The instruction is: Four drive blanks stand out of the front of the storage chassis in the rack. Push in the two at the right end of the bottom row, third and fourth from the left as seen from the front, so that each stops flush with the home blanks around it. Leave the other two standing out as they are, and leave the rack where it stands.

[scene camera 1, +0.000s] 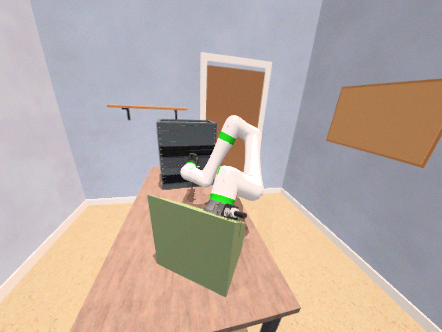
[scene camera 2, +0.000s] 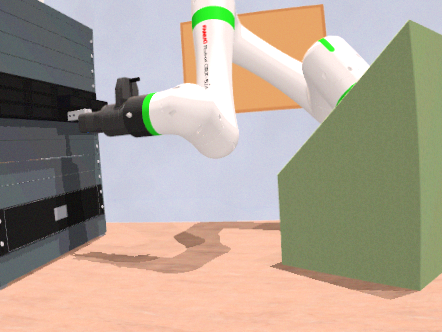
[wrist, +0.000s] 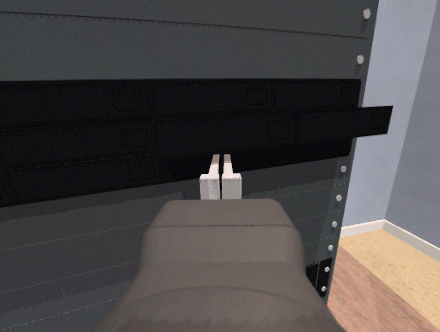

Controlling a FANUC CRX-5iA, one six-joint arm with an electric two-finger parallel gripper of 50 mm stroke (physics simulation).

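Where they show: gripper, fingertip midpoint: [scene camera 1: 195, 154] [scene camera 2: 69, 116] [wrist: 221, 165]; arm's base, origin of the base link: [scene camera 1: 217, 214].
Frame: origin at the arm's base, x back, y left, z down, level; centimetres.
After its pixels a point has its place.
Note:
The black storage chassis [scene camera 1: 172, 151] @[x -77.0, y 0.6, z -11.1 cm] [scene camera 2: 30, 95] @[x -76.0, y -1.9, z -11.3 cm] [wrist: 75, 100] @[x -74.7, y -8.0, z -13.8 cm] sits in the dark grey rack [scene camera 1: 182, 134] @[x -76.1, y -8.4, z -25.4 cm] [scene camera 2: 30, 150] @[x -77.4, y -3.3, z 0.4 cm] [wrist: 190, 50] @[x -74.1, y -17.0, z -17.7 cm]. In the wrist view two middle-row blanks stand out: the right-end blank [wrist: 345, 122] @[x -66.3, y -27.9, z -10.9 cm], which juts past the rack's edge, and the blank [wrist: 215, 132] @[x -69.1, y -16.3, z -11.0 cm] to its left. Below them, the third bottom-row blank [wrist: 245, 160] @[x -71.6, y -20.8, z -7.6 cm] and the fourth bottom-row blank [wrist: 325, 149] @[x -69.2, y -30.6, z -7.7 cm] are dark and partly covered; whether they are exactly flush cannot be told. My gripper [scene camera 2: 70, 116] @[x -72.1, y -18.3, z -7.5 cm] [wrist: 221, 165] @[x -72.1, y -18.3, z -7.5 cm] is shut and empty, its tips at the bottom row near the third blank's left part; contact is unclear.
A green slanted block [scene camera 1: 195, 245] @[x 9.5, y 15.8, z 2.5 cm] [scene camera 2: 350, 190] @[x -16.2, y 19.4, z 11.3 cm] stands on the wooden table [scene camera 1: 120, 270] @[x -13.5, y 45.7, z 26.8 cm] [scene camera 2: 200, 305] @[x -42.9, y 23.6, z 26.9 cm], near the arm's base. A black panel [scene camera 2: 30, 225] @[x -78.0, y -0.6, z 16.4 cm] with a light grey patch sits low in the rack. A wall shelf [scene camera 1: 145, 107] is behind the rack.

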